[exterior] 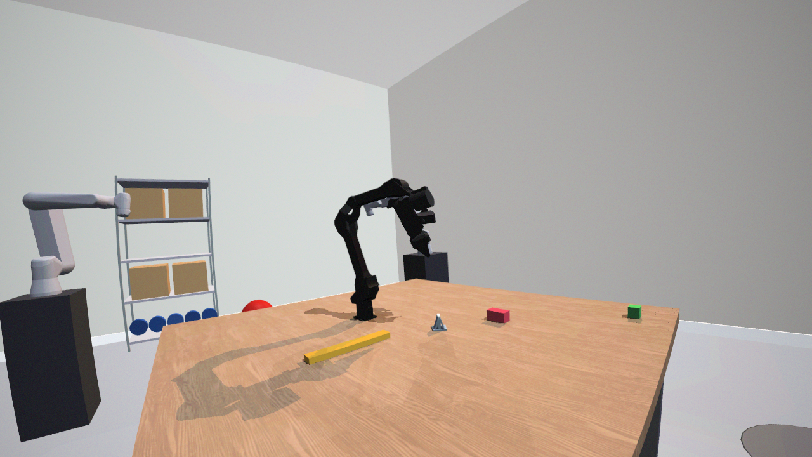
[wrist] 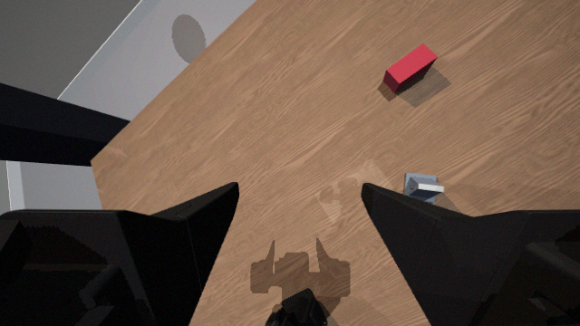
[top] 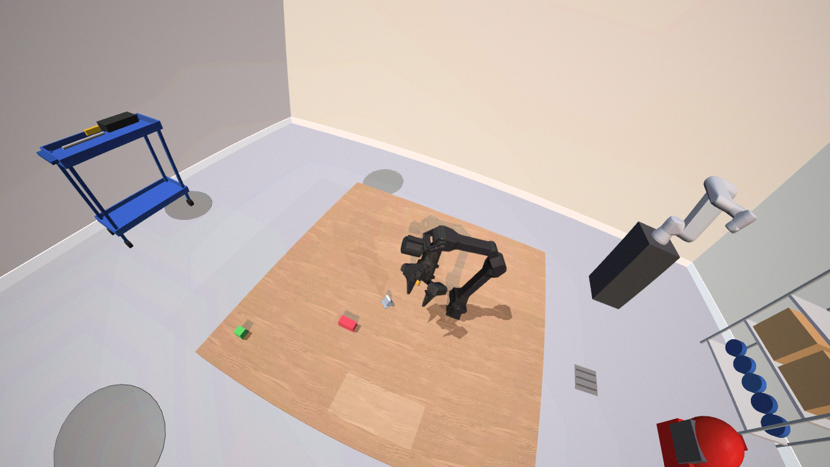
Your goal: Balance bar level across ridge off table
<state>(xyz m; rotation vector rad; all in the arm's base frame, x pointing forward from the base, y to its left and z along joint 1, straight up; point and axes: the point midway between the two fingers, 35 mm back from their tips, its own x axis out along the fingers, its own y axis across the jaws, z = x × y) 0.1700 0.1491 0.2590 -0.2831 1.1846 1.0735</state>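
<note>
The yellow bar lies 350 mm to the right of my gripper tip, 220 mm below it and 50 mm ahead of it. From my gripper tip the other things lie so: red block: 220 mm ahead, 210 mm below, 90 mm to the left; green cube: 570 mm ahead, 330 mm to the left, 210 mm below.
</note>
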